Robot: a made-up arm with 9 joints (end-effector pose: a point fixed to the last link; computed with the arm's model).
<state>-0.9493 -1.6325 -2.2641 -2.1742 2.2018 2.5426 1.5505 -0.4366 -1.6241</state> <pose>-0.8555 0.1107 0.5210 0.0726 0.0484 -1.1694</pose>
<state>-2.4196 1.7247 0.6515 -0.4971 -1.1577 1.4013 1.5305 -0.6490 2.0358</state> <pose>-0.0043 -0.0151 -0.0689 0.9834 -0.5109 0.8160</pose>
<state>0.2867 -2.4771 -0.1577 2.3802 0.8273 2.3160 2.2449 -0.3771 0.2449</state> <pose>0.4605 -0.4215 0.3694 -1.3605 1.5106 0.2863</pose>
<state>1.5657 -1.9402 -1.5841 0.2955 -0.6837 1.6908 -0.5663 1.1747 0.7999</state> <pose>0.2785 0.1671 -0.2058 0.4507 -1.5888 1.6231</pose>
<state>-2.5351 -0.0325 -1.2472 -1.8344 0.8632 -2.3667 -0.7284 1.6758 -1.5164</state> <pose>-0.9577 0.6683 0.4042 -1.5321 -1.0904 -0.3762</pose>
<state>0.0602 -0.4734 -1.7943 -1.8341 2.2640 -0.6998 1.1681 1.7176 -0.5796</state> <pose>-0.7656 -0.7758 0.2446 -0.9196 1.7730 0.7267</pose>
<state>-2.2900 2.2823 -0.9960 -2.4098 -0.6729 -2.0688 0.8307 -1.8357 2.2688</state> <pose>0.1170 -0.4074 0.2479 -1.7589 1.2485 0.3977</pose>
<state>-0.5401 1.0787 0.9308 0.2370 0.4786 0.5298 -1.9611 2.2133 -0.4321</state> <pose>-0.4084 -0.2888 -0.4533 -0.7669 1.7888 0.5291</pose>
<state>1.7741 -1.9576 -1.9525 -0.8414 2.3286 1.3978 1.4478 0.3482 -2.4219</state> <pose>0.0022 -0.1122 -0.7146 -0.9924 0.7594 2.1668</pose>
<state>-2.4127 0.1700 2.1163 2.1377 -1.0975 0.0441 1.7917 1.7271 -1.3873</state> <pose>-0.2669 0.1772 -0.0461 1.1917 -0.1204 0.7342</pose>
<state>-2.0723 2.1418 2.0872 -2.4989 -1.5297 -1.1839 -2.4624 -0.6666 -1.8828</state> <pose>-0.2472 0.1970 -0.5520 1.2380 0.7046 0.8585</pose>
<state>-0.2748 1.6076 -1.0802 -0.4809 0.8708 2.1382 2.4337 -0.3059 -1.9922</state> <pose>-0.0554 0.8046 0.4238 -1.2175 -0.4505 2.3379</pose>
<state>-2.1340 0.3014 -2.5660 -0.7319 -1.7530 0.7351 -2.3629 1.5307 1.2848</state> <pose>-1.3696 -0.0097 -0.2262 -1.4876 -1.5882 -1.4367</pose>
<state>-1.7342 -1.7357 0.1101 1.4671 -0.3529 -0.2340 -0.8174 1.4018 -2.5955</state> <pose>0.0975 0.1584 0.9636 0.7927 -0.7600 2.0509</pose>
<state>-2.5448 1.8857 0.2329 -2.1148 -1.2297 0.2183 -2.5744 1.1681 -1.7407</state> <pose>-0.3835 0.4178 -0.3704 -1.7654 0.1724 2.5091</pose>
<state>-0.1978 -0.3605 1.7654 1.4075 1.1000 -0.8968 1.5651 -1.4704 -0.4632</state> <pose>-0.6869 0.2111 -0.0619 -2.7301 0.2092 0.6177</pose>
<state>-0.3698 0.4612 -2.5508 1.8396 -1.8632 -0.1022 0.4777 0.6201 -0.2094</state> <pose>-0.5806 0.0529 0.5554 -2.1392 1.2891 -0.5625</pose>
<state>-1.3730 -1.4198 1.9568 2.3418 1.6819 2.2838 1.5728 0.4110 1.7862</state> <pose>-0.3690 -0.3723 0.8652 -0.5790 1.5001 -1.0502</pose>
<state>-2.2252 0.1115 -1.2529 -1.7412 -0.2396 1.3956 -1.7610 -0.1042 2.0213</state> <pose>-0.5222 -0.2810 0.1205 -0.6168 2.3162 -0.4279</pose>
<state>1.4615 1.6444 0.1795 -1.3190 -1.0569 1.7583 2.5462 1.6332 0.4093</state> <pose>0.1686 -0.3168 0.2841 0.4183 -1.5834 0.0597</pose>
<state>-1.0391 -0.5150 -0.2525 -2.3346 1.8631 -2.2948 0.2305 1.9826 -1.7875</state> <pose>-0.5137 -0.2746 0.7732 1.4722 -0.8776 1.3477</pose>
